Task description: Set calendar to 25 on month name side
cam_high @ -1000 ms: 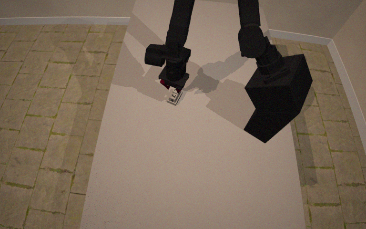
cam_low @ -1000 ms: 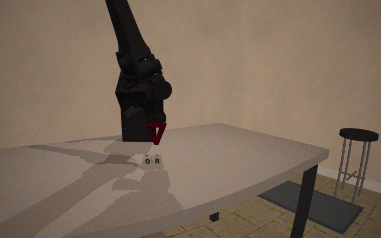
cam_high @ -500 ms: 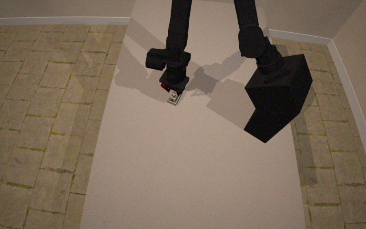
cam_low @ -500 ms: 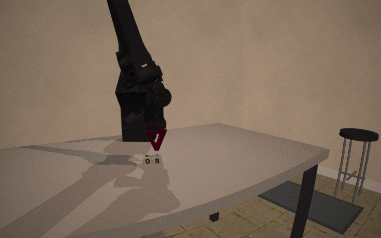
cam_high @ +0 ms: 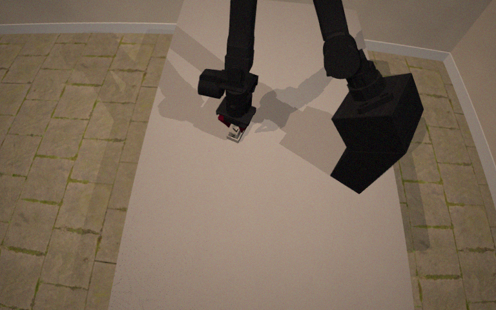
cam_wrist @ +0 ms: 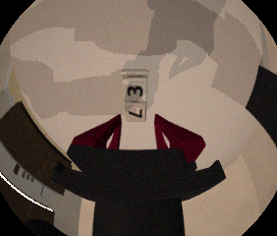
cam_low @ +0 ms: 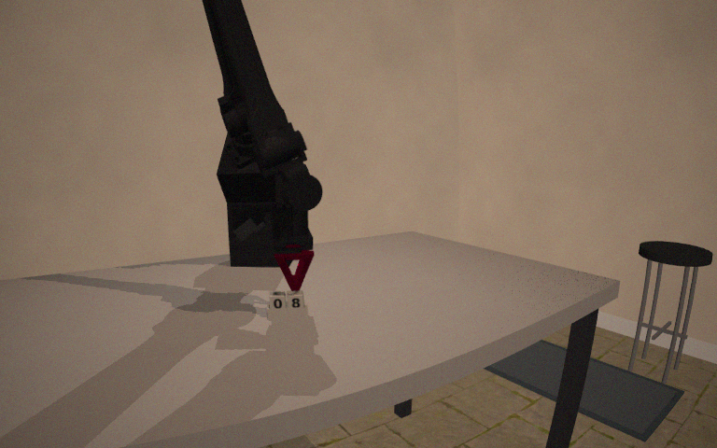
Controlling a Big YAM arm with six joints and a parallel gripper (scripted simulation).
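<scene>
My hand is 1 cm past the pale tray, 1 cm to the left of it and 5 cm above it.
</scene>
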